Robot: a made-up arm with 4 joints.
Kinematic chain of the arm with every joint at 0, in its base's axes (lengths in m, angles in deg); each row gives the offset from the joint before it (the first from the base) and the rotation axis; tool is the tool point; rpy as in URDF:
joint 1: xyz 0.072 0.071 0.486 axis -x
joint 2: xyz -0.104 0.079 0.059 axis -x
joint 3: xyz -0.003 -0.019 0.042 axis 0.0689 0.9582 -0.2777
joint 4: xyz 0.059 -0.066 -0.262 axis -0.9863 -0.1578 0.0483
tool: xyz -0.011 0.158 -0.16 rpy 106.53 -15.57 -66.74
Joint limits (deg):
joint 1: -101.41..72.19
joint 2: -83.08..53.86
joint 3: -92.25..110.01
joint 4: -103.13..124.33
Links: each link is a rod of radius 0.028 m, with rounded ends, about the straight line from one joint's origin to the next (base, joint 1, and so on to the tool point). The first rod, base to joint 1, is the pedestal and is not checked.
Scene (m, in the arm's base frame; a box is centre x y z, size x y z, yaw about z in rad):
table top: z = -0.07
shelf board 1: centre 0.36 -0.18 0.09 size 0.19 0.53 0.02 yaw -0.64
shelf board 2: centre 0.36 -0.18 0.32 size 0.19 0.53 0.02 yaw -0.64
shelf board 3: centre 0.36 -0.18 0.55 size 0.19 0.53 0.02 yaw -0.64
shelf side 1: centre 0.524 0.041 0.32 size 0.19 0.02 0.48 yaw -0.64
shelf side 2: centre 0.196 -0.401 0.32 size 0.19 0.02 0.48 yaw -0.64
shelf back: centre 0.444 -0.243 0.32 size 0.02 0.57 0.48 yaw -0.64
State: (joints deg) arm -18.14 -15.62 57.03 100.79
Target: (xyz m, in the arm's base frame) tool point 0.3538 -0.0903 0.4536
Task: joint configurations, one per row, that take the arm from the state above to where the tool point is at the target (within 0.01 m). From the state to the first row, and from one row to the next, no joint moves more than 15 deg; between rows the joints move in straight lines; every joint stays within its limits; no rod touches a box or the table.
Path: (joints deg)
1: -6.14 -5.92 44.27 97.12
2: 5.87 3.77 31.52 93.44
3: 17.87 13.47 18.76 89.77
4: 29.88 23.16 6.00 86.10
5: 22.58 19.38 -7.21 89.92
6: 15.29 15.59 -20.42 93.75
7: 7.99 11.80 -33.64 97.57
8: 0.70 8.01 -46.85 101.40

